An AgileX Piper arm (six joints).
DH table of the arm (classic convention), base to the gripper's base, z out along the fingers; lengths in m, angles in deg. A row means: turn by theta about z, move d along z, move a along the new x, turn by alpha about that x. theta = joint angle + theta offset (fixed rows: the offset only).
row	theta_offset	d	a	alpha
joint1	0	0.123	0	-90
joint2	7.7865	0	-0.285	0
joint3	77.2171	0	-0.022	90
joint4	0	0.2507	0	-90
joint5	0	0	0	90
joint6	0	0.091	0	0
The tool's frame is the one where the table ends.
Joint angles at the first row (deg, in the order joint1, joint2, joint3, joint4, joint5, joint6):
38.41, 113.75, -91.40, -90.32, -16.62, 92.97
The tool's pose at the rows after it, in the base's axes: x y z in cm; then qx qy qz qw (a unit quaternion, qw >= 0):
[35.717, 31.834, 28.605, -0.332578, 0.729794, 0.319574, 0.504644]
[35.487, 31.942, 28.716, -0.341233, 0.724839, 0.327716, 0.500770]
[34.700, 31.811, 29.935, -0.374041, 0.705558, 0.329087, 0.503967]
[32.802, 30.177, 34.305, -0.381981, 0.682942, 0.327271, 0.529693]
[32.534, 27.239, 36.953, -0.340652, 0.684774, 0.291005, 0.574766]
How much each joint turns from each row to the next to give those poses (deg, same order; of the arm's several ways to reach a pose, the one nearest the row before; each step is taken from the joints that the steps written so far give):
0.00, 0.01, 0.00, -0.11, -1.02, -0.13
0.00, -0.13, 0.00, -0.27, -1.51, 0.00
0.00, -1.67, -0.01, -3.54, -2.66, 0.38
-0.20, -6.63, 1.03, -5.71, -0.66, 4.64
-1.79, -5.51, 2.77, 0.01, 5.58, -0.02

